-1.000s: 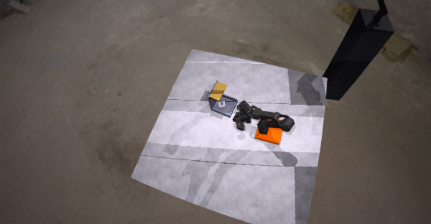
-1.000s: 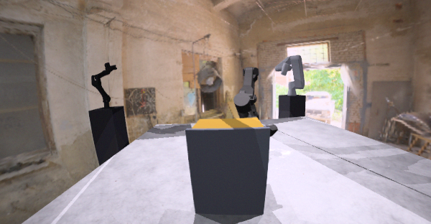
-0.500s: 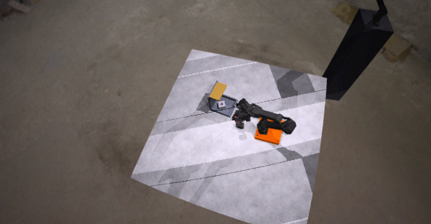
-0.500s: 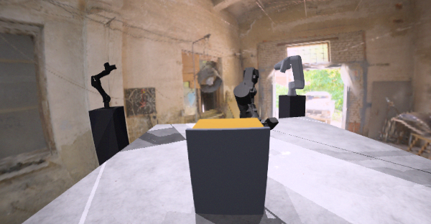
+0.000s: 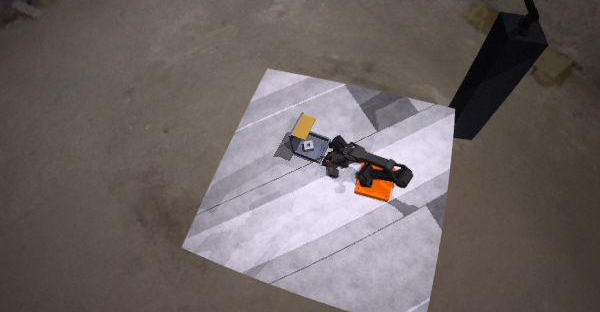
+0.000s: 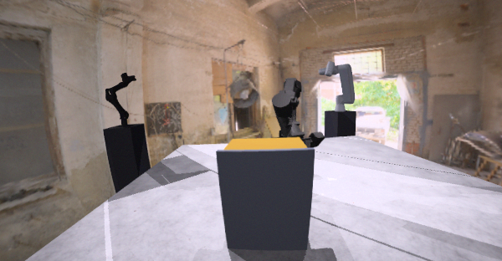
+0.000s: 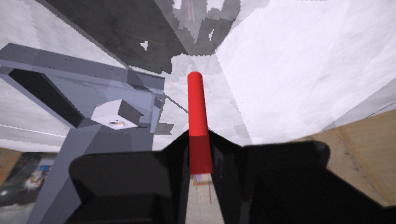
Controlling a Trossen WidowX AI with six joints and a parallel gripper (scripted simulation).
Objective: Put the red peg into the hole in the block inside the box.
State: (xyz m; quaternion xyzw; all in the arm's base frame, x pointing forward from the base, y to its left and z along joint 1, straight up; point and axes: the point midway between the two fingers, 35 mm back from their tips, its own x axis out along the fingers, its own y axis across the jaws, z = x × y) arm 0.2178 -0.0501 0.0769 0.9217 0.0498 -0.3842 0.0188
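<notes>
Right now my gripper tip is 16 cm short of the back wall, 16 cm to the left of it and 2 cm below it. The rest, counted from my gripper tip: roof: 12 cm ahead, 15 cm to the right, 11 cm above; then red peg: 3 cm behind, 1 cm below.
</notes>
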